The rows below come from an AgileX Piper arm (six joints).
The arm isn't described. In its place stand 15 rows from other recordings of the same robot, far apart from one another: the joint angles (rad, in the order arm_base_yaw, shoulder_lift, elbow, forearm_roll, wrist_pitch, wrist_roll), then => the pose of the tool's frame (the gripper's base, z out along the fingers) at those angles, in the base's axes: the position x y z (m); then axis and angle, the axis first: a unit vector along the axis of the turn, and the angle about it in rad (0 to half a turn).
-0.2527 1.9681 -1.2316 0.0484 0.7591 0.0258 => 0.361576 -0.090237 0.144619 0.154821 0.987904 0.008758 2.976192
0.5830 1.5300 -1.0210 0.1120 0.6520 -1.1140 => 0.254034 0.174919 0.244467 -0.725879 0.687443 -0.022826 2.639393
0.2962 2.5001 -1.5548 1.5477 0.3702 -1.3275 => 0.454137 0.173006 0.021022 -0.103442 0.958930 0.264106 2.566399
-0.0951 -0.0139 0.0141 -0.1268 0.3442 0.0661 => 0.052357 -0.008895 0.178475 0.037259 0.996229 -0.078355 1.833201
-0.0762 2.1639 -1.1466 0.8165 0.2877 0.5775 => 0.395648 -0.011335 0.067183 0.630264 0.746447 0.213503 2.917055
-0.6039 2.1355 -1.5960 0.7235 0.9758 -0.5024 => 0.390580 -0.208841 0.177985 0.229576 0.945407 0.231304 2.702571
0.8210 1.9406 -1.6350 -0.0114 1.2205 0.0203 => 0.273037 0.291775 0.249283 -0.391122 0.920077 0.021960 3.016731
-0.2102 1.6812 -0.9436 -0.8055 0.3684 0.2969 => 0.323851 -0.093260 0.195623 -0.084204 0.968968 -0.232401 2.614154
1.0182 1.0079 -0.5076 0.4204 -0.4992 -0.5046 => 0.125142 0.169055 0.306262 -0.427129 0.838401 0.338593 1.646347
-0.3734 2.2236 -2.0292 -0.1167 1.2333 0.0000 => 0.438351 -0.182475 0.230892 0.172339 0.981977 -0.077589 2.936938
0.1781 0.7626 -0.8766 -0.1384 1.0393 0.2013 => 0.124452 0.011406 0.350746 -0.000604 1.000000 0.000433 2.396898
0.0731 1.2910 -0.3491 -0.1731 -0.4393 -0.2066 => 0.222057 0.022945 0.193254 -0.239325 0.969245 -0.057342 1.995849
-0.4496 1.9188 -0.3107 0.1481 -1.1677 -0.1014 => 0.221173 -0.120444 0.094441 0.241426 0.943048 -0.228855 2.005141
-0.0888 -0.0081 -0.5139 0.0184 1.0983 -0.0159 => -0.009152 0.002312 0.278097 0.035702 0.999147 -0.020730 2.060468
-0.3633 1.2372 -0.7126 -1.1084 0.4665 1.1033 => 0.217267 -0.121788 0.265213 0.288992 0.917378 -0.273683 2.327301
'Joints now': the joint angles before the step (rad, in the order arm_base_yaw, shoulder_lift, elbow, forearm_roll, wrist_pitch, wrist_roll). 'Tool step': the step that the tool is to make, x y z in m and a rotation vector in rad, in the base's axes. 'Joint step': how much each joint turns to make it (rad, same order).
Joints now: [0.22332, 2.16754, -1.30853, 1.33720, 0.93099, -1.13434]
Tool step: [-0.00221, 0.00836, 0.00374, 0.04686, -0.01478, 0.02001]
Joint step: [0.01571, -0.00001, 0.00001, 0.04993, 0.02663, -0.03866]
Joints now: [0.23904, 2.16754, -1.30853, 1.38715, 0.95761, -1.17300]
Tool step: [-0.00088, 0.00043, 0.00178, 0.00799, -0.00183, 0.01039]
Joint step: [0.00000, -0.00296, 0.00000, 0.00011, 0.01222, -0.00365]
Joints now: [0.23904, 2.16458, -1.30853, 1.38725, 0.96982, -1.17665]
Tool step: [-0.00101, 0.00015, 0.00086, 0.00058, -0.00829, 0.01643]
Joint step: [0.00001, -0.00192, -0.00001, -0.00687, 0.00949, -0.00987]
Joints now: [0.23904, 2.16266, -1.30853, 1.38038, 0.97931, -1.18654]
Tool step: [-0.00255, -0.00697, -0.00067, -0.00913, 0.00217, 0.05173]
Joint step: [-0.01831, -0.00015, -0.00001, -0.05125, 0.04450, -0.00631]
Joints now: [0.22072, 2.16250, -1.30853, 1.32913, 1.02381, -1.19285]
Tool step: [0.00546, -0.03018, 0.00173, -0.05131, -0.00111, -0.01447]
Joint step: [-0.07263, -0.01475, 0.00000, -0.08880, 0.01351, 0.02338]
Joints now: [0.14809, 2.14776, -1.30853, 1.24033, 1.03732, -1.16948]
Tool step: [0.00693, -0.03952, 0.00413, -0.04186, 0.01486, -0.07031]
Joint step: [-0.09610, -0.01915, -0.00002, -0.06963, 0.00600, 0.04467]
